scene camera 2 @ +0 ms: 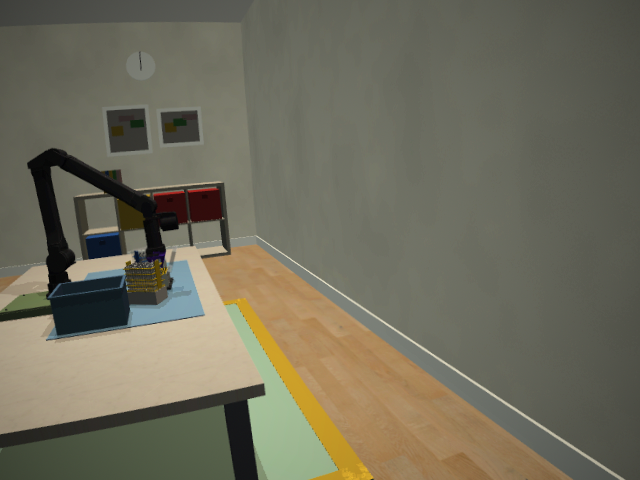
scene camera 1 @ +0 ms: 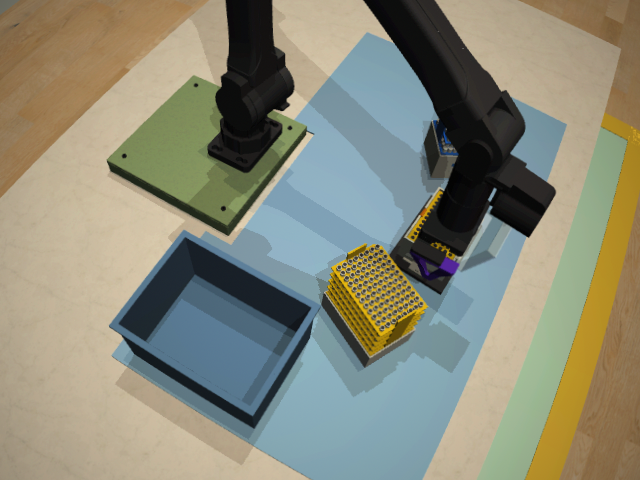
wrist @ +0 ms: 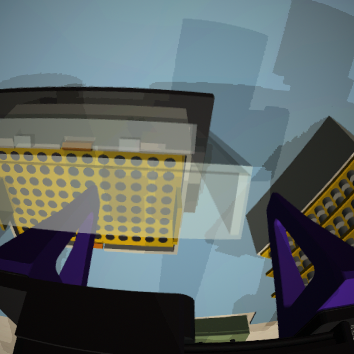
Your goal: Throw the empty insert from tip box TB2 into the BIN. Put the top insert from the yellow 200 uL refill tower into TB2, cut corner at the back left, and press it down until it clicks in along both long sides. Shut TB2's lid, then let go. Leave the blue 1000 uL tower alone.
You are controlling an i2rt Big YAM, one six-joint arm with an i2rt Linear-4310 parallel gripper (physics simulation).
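TB2 (scene camera 1: 417,223) stands open. Its yellow insert (wrist: 131,197) has bare holes, with no tips visible. The clear lid (scene camera 1: 493,240) (wrist: 242,200) is tipped up on its hinge side and overlaps the insert in the wrist view. My gripper (scene camera 1: 434,266) (scene camera 2: 156,257) (wrist: 184,197) is open and empty above TB2; its left fingertip in the wrist view shows through the lid. Contact with the lid cannot be told. The yellow tower (scene camera 1: 379,289) (scene camera 2: 144,277) (wrist: 336,222) carries stacked, filled inserts beside TB2. The BIN (scene camera 1: 196,390) (scene camera 2: 93,310) has no insert visible inside.
The blue tower (scene camera 1: 438,155) stands behind TB2, partly hidden by the arm. The green base plate (scene camera 1: 155,134) (scene camera 2: 28,304) holds the arm's base. The BIN stands close to the yellow tower. The blue mat (scene camera 1: 330,413) lies under the boxes.
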